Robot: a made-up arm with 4 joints.
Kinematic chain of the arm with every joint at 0, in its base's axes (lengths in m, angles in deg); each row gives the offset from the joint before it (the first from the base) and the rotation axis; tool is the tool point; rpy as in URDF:
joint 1: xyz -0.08 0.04 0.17 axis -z
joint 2: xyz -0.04 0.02 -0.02 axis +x
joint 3: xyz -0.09 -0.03 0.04 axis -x
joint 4: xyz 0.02 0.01 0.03 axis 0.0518 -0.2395 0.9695
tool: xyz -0.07 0.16 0 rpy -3.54 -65.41 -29.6
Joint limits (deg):
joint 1: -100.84..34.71
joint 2: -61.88..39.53
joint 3: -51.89..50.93
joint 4: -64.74..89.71
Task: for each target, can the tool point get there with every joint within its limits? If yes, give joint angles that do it. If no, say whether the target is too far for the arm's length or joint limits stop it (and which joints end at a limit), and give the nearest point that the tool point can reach.
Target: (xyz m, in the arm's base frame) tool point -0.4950 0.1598 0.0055
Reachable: no: too far | nearest point -0.3398 0.1150 0.0975 | short by 0.186 m
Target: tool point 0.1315 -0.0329 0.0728
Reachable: no: joint limits stop it (at a limit: joint 1, joint 2, joint 3) | nearest point -0.0581 -0.0565 0.0141 | short by 0.200 m
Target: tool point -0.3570 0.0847 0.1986
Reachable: yes | joints 8.32 21.43 -15.28 60.54
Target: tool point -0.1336 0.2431 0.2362
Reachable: yes | joints 10.28 -23.68 -26.54 -31.49
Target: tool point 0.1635 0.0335 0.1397
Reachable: no: joint limits stop it (at a limit: joint 1, joint 4) | nearest point -0.0048 0.1501 0.1397 | short by 0.205 m
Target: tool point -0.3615 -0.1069 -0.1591
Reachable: no: too far | nearest point -0.2626 -0.0553 0.0319 | short by 0.221 m
